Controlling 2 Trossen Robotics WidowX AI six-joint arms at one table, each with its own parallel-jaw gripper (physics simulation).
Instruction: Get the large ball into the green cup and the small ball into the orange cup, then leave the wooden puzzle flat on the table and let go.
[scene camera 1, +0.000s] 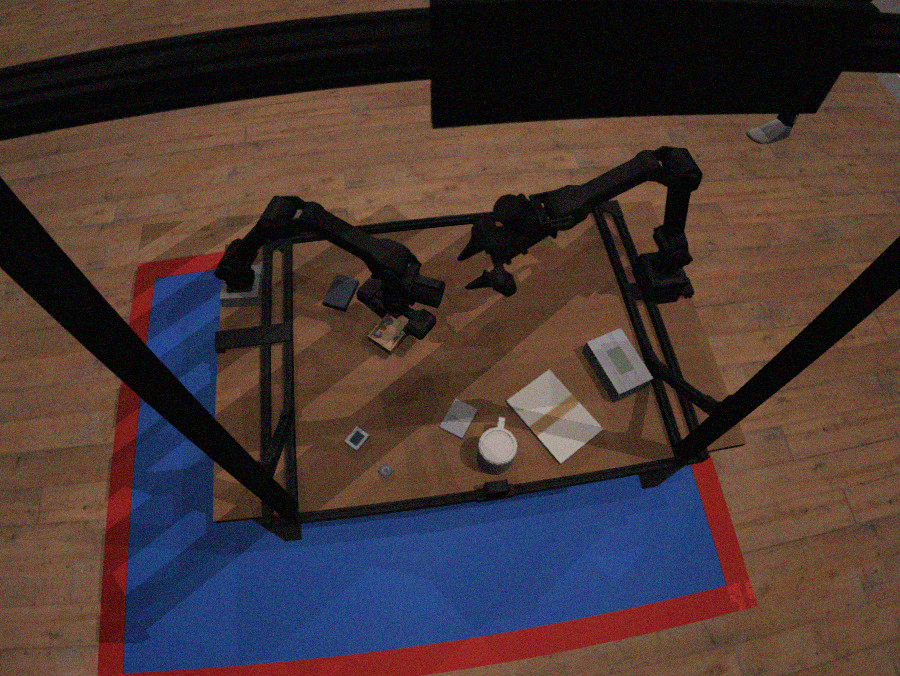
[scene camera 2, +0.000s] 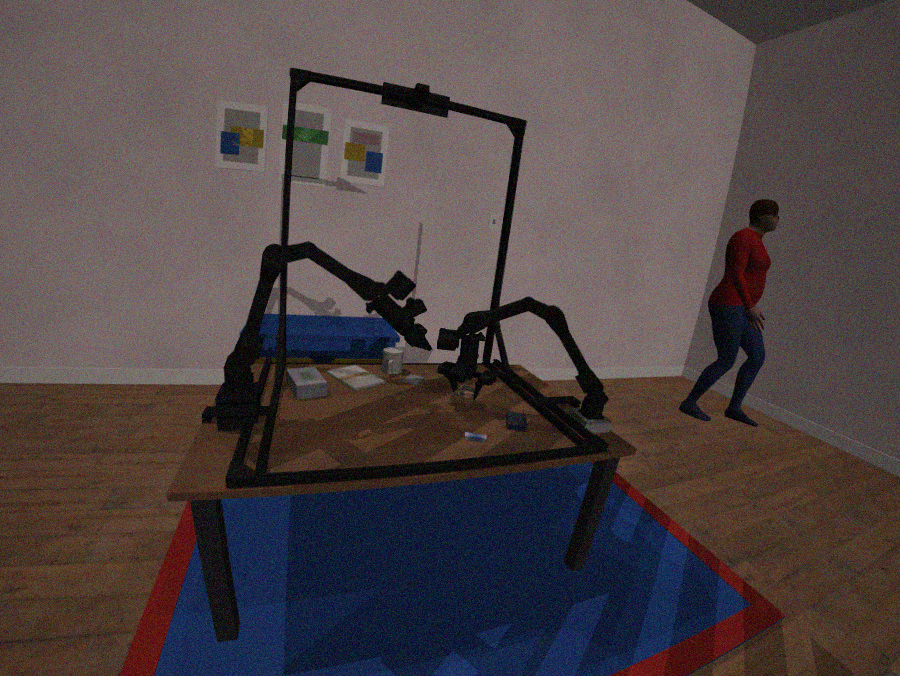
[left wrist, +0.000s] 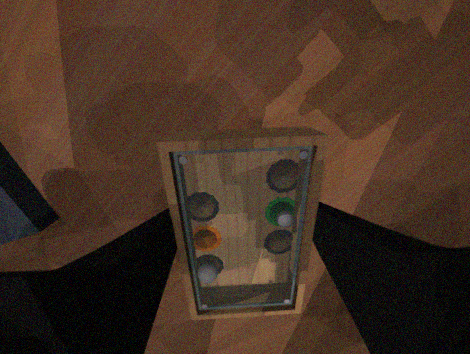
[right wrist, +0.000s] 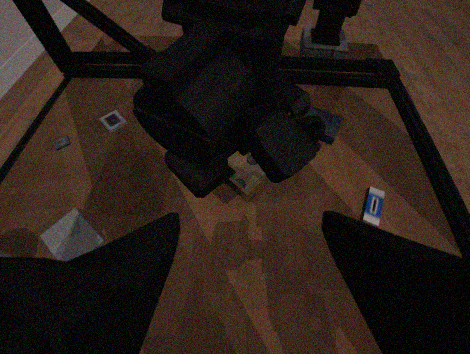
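Note:
The wooden puzzle is a shallow tray with a clear cover, held above the table. In the left wrist view the large ball lies at the grey cup at the lower left, below the orange cup. The small ball lies at the lower right part of the green cup, on the right side. My left gripper is shut on the puzzle's two long sides. My right gripper is open and empty, up to the right of the puzzle in scene camera 1.
A white mug, an open notebook, a white box and a grey pad lie toward the lower right. A dark blue book is near the left arm. A blue-white block also lies there.

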